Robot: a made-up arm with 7 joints. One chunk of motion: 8 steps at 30 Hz.
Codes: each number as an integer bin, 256 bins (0 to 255) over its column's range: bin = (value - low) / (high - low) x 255, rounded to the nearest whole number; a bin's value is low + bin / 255 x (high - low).
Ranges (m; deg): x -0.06..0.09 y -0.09..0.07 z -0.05..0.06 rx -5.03..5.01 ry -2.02..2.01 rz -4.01..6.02
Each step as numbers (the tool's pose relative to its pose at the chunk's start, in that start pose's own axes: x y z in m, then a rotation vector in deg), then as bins.
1 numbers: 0.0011 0.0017 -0.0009 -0.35 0.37 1.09
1 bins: 104 146 114 119 151 130
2 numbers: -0.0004 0.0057 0.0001 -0.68 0.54 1.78
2 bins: 101 153 116 110 162 147
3 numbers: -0.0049 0.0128 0.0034 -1.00 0.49 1.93
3 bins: 94 164 124 102 159 151
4 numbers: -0.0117 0.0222 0.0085 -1.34 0.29 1.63
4 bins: 82 179 136 94 146 143
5 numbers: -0.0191 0.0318 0.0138 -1.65 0.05 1.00
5 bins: 70 194 148 86 131 127
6 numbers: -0.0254 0.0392 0.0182 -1.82 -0.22 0.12
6 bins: 59 206 158 82 114 105
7 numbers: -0.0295 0.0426 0.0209 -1.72 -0.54 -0.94
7 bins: 52 211 164 84 94 78
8 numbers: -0.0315 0.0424 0.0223 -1.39 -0.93 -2.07
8 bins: 48 211 168 92 69 49
